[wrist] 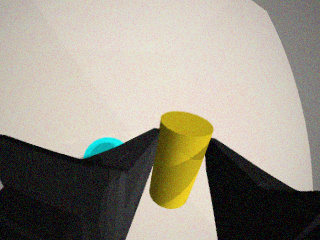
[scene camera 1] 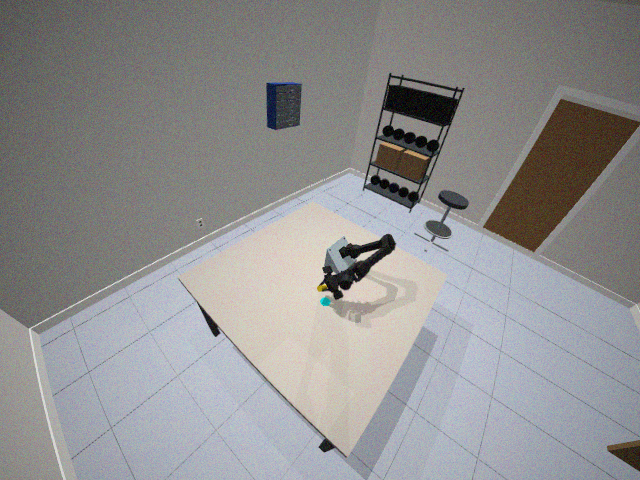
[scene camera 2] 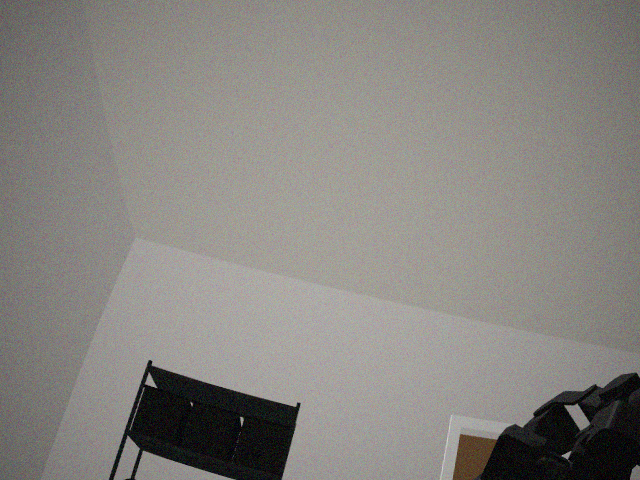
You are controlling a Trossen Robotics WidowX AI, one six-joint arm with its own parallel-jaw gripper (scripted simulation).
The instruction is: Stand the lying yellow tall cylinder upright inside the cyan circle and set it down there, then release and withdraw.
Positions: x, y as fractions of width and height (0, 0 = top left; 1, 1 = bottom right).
Labels:
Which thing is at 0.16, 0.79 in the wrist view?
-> The gripper.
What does the gripper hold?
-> A yellow tall cylinder.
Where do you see a yellow tall cylinder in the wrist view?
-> At 0.57, 0.58

